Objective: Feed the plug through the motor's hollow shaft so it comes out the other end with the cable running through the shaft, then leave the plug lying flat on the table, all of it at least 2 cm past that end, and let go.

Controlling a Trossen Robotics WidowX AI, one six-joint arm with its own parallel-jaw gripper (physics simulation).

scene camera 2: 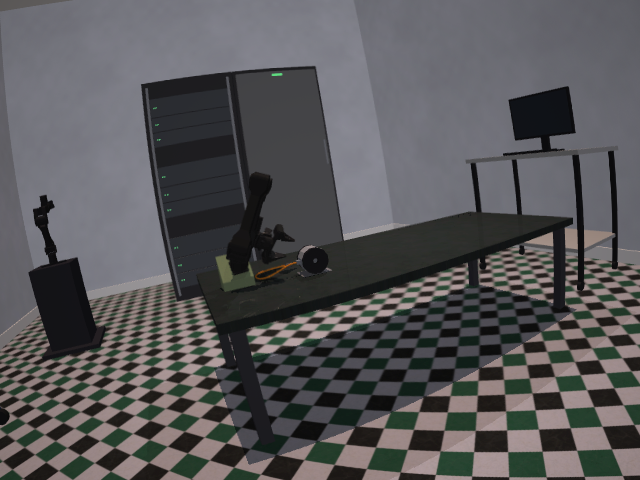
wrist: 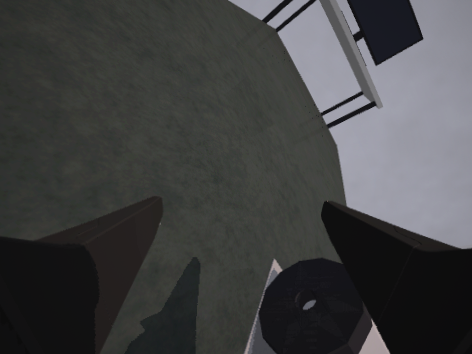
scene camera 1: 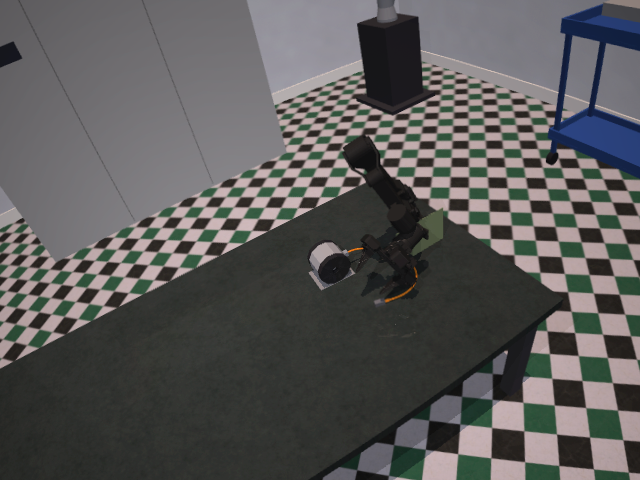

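Seen in the pictures: gripper, between the fingertips: (scene camera 2: 290,248) (wrist: 243,206) (scene camera 1: 368,283); arm's base, origin of its link: (scene camera 2: 238,266).
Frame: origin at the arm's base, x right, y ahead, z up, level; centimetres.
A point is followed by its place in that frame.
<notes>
The motor (scene camera 1: 324,253) @[x 6.5, y 29.4, z 2.6 cm] (scene camera 2: 321,254) @[x 12.4, y 30.1, z -0.5 cm] (wrist: 330,327) @[x 2.7, y 26.2, z -0.1 cm], a pale drum with dark end faces, sits on a light base plate; its shaft hole shows in the wrist view. An orange cable (scene camera 1: 401,296) @[x -14.7, y 19.0, z -7.1 cm] (scene camera 2: 289,265) @[x 6.6, y 18.6, z -2.9 cm] leaves the motor's side, passes behind the arm and curves over the table. The grey plug (scene camera 1: 379,302) @[x -12.8, y 25.2, z -6.3 cm] at its free end lies on the table in scene camera 1, apart from the motor. No cable shows in the shaft hole. My gripper (scene camera 1: 369,282) @[x -10.2, y 26.3, z 0.5 cm] (scene camera 2: 288,248) @[x -10.2, y 26.3, z 0.5 cm] (wrist: 243,206) @[x -10.2, y 26.3, z 0.5 cm] is open and empty, above the table between motor and plug. The plug does not show in the wrist view.
The dark table (scene camera 1: 206,330) @[x 14.1, y 69.7, z -7.7 cm] (scene camera 2: 413,242) @[x 4.3, y 81.8, z -7.7 cm] carries the arm and motor. A translucent yellow-green panel (scene camera 1: 433,229) @[x -4.9, y -3.5, z -1.5 cm] (scene camera 2: 235,281) @[x 3.7, y -3.2, z -4.6 cm] stands at the arm's base. The table's end edge lies beyond it. A blue cart (scene camera 1: 563,77) stands away from the table.
</notes>
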